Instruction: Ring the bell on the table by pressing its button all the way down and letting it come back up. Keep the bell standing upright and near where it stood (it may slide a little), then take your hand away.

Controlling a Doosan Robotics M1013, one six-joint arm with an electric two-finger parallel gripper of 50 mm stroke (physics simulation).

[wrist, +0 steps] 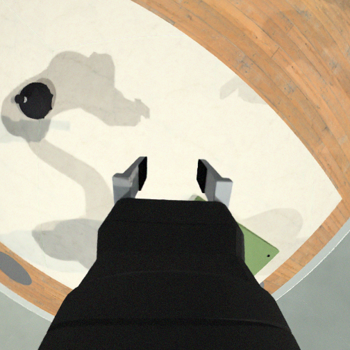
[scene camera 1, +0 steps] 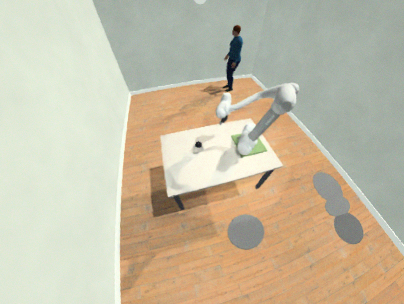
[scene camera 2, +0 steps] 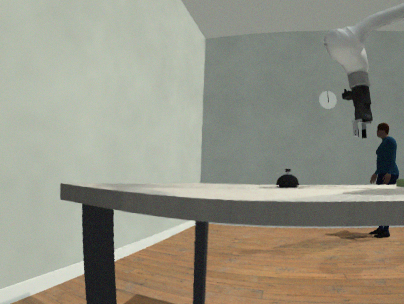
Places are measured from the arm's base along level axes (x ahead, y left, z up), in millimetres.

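Pixels of known places: gripper, fingertip midpoint: (scene camera 1: 221, 123) (scene camera 2: 360, 137).
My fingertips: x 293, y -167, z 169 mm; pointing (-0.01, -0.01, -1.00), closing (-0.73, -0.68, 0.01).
Note:
Behind a point stands the place of what it marks.
The bell (scene camera 1: 198, 144) @[x 590, y -4, z 14 mm] (scene camera 2: 287, 180) @[x 584, y 12, z -2 mm] (wrist: 36, 100) is a small black dome with a button on top. It stands upright on the white table (scene camera 1: 180, 180) @[x 813, y 427, z -26 mm] (scene camera 2: 150, 195) @[x 716, y 555, z -29 mm] (wrist: 165, 75). In the wrist view it lies at the upper left, well away from the fingers. My gripper (scene camera 1: 223, 122) @[x 293, y -167, z 169 mm] (scene camera 2: 360, 136) @[x 293, y -167, z 169 mm] (wrist: 171, 167) is open and empty, pointing down. It hangs high above the table level, to the right of the bell in the second scene view, and does not touch it.
The green base plate (scene camera 1: 259, 147) @[x -145, y 103, z -1 mm] (wrist: 257, 250) under the arm's foot lies on the table. A person (scene camera 1: 233, 55) (scene camera 2: 386, 155) in a blue top stands on the floor beyond the table. Arm shadows fall across the table top around the bell.

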